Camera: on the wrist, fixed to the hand. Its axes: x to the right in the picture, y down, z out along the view.
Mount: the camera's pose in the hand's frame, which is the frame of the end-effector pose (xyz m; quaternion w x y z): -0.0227 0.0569 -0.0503 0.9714 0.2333 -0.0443 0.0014
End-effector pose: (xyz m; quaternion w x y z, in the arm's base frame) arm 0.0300 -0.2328 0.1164 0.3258 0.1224 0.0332 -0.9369
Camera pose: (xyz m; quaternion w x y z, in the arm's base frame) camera 0.0928 -0.2567 0.0744 0.2907 0.1534 -0.2009 -0.9228
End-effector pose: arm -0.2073 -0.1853 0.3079 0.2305 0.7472 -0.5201 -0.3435
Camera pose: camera -0.2097 -0.1848 0.3871 0.0270 0.7637 -0.5966 -0.2451
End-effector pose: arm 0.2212 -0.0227 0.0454 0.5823 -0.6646 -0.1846 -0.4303
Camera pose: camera 0.2330 -0.0783 -0.0099 0.7131 -0.5291 -0.3046 -0.3447
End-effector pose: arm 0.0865 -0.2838 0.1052 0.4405 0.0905 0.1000 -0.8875
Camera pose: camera 0.1492 -0.2872 0.0568 0.4125 0.1515 -0.1296 -0.8889
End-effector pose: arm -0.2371 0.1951 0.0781 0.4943 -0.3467 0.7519 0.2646
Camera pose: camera -0.3037 0.1990 0.1210 0.5940 -0.2087 0.7707 0.0977
